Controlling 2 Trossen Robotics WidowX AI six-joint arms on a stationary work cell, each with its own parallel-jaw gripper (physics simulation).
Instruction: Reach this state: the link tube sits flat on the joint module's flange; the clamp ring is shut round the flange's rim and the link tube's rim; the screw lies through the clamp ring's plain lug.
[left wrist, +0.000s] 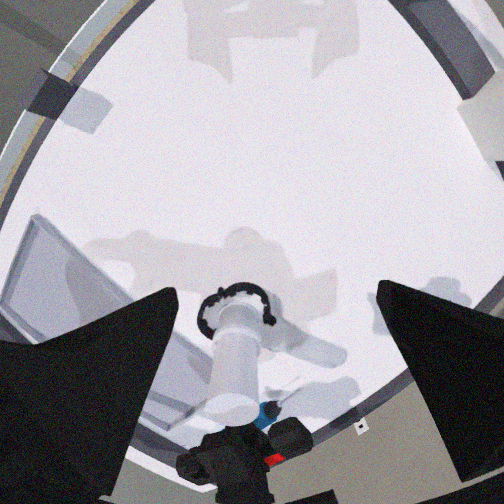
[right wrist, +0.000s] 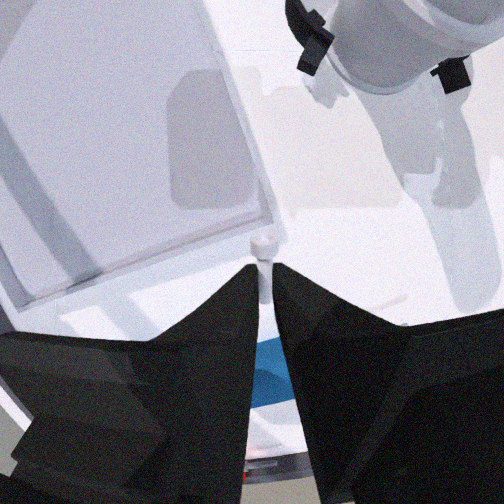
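In the left wrist view the pale link tube (left wrist: 234, 367) stands upright on the joint module, with the black clamp ring (left wrist: 235, 309) round the rims at its base. My left gripper (left wrist: 277, 320) is open and empty, high above the table, the tube far below between its fingers. My right arm shows beside the tube's top end. My right gripper (right wrist: 265, 280) is shut on the small white screw (right wrist: 263, 265), whose head sticks out past the fingertips. In the right wrist view the clamp ring's two black lugs (right wrist: 314, 45) (right wrist: 453, 74) stand apart at the top, beside the tube (right wrist: 395, 40).
A shallow grey tray (right wrist: 115, 155) lies left of the screw; it also shows in the left wrist view (left wrist: 55, 285). The round white table has a dark rim (left wrist: 440, 45). A pale block (left wrist: 482, 122) sits at the right edge.
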